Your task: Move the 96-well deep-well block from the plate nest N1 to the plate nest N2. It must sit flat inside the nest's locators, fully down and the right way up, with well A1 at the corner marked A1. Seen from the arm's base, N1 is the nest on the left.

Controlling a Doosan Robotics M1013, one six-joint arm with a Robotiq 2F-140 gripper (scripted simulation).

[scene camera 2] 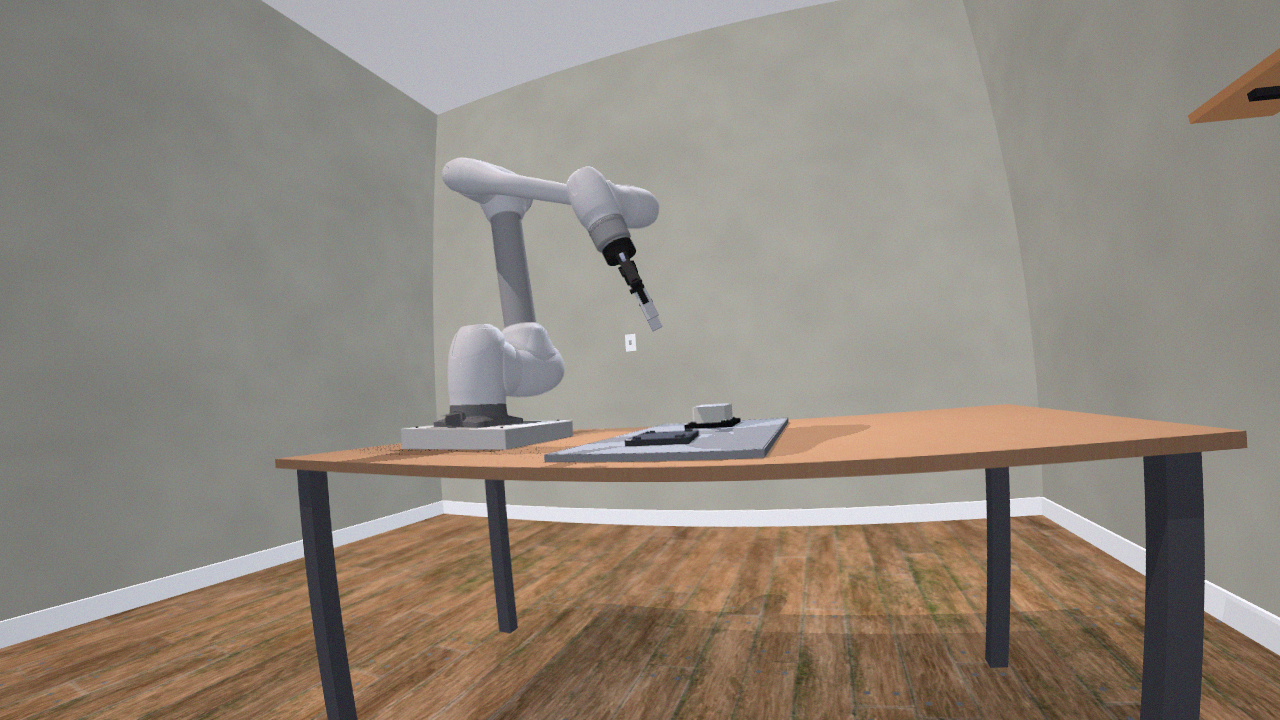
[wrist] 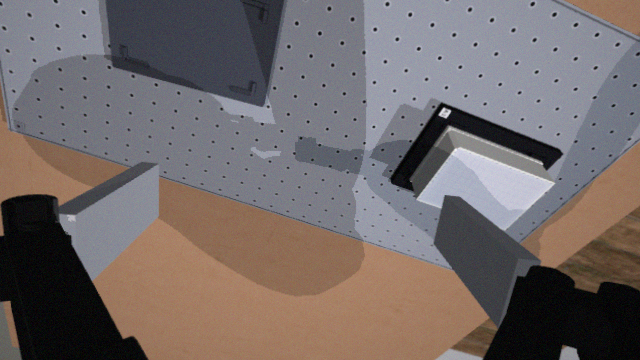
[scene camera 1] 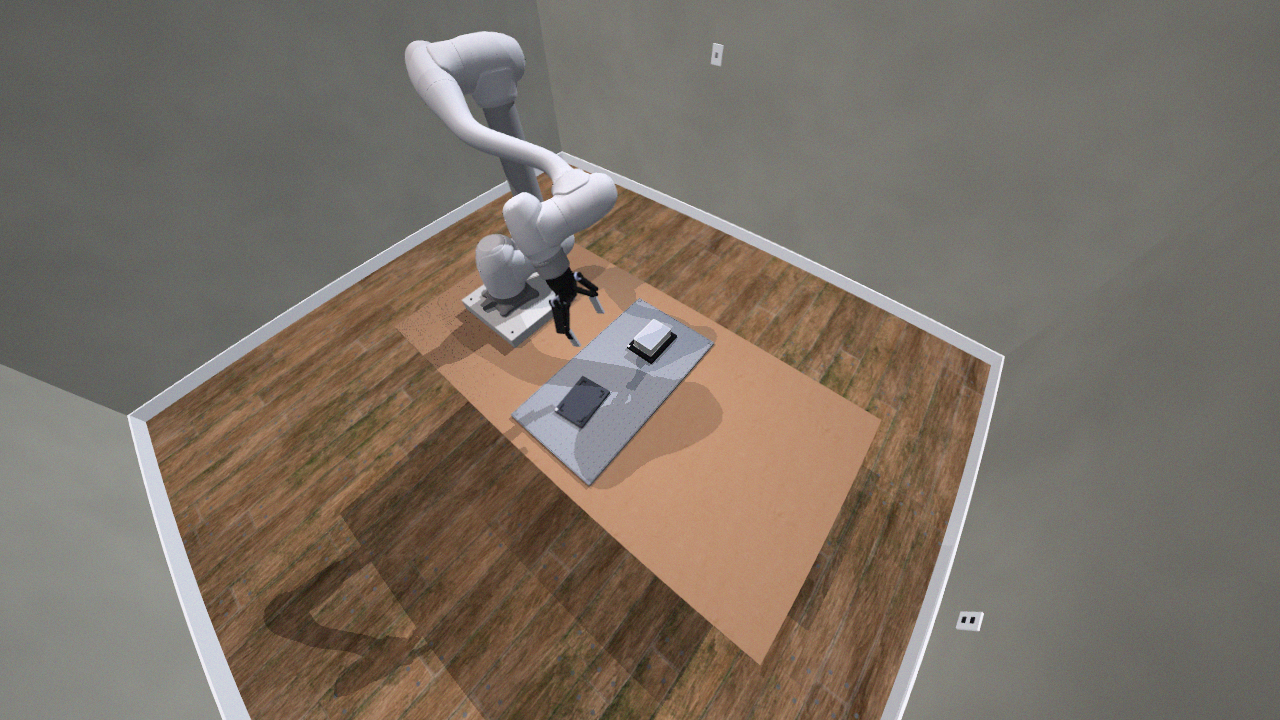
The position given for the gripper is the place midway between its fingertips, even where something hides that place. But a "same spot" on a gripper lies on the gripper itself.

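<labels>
Gripper: visible in the wrist view [303,205], scene camera 1, scene camera 2. Same spot on the gripper: [scene camera 1: 556,317] and [scene camera 2: 628,268].
</labels>
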